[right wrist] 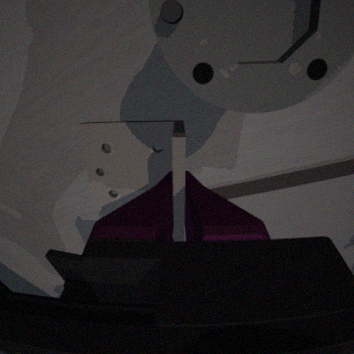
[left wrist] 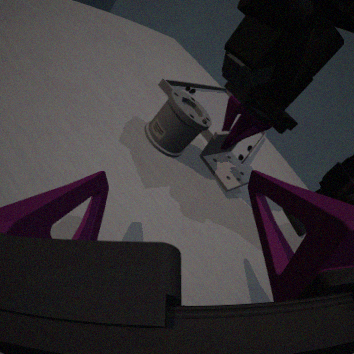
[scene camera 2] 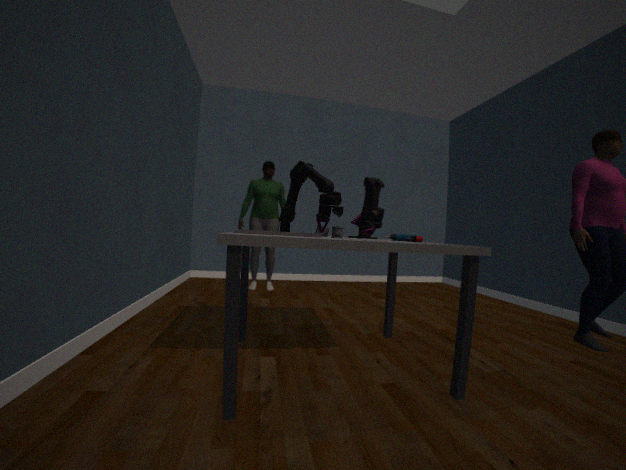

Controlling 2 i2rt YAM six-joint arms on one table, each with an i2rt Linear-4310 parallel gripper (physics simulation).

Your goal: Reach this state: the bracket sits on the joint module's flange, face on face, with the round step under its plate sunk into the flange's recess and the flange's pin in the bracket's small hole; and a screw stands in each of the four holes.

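Places are measured from the left arm's base along level axes (x ahead, y left, z up), in metres.
Where they show: left gripper, between the fingertips: (left wrist: 177, 178) (scene camera 2: 356, 227); right gripper, between the fingertips: (right wrist: 178, 178) (left wrist: 220, 146) (scene camera 2: 321, 232); right arm's base, origin of its link: (right wrist: 86, 281).
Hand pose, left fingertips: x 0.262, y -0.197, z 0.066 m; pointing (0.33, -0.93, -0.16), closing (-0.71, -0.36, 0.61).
Observation:
After its pixels a point has its place.
The joint module (left wrist: 177, 121) @(x 0.299, y -0.303, z 0.045 m), a grey cylinder, stands on the table with its flange (left wrist: 189, 105) bare on top. My right gripper (left wrist: 220, 146) @(x 0.232, y -0.395, z 0.026 m) is shut on the upright wall of the L-shaped metal bracket (left wrist: 230, 159) @(x 0.204, y -0.401, z 0.020 m) and holds it low beside the module, its holed plate level and below the flange. In the right wrist view the wall (right wrist: 178, 168) @(x 0.248, y -0.373, z 0.052 m) sits between the purple fingers, the plate (right wrist: 130, 154) @(x 0.207, y -0.369, z 0.015 m) lies to the left, and the flange (right wrist: 253, 60) with two dark holes is beyond. My left gripper (left wrist: 177, 178) @(x 0.262, y -0.197, z 0.066 m) is open and empty near the table.
A thin-framed tray (left wrist: 197, 86) @(x 0.358, y -0.628, z 0.007 m) with small dark screws lies behind the module. A red and blue screwdriver (scene camera 2: 406, 238) @(x 0.381, y 0.066, z 0.017 m) lies at the right of the table. A person in green (scene camera 2: 264, 219) stands behind the table.

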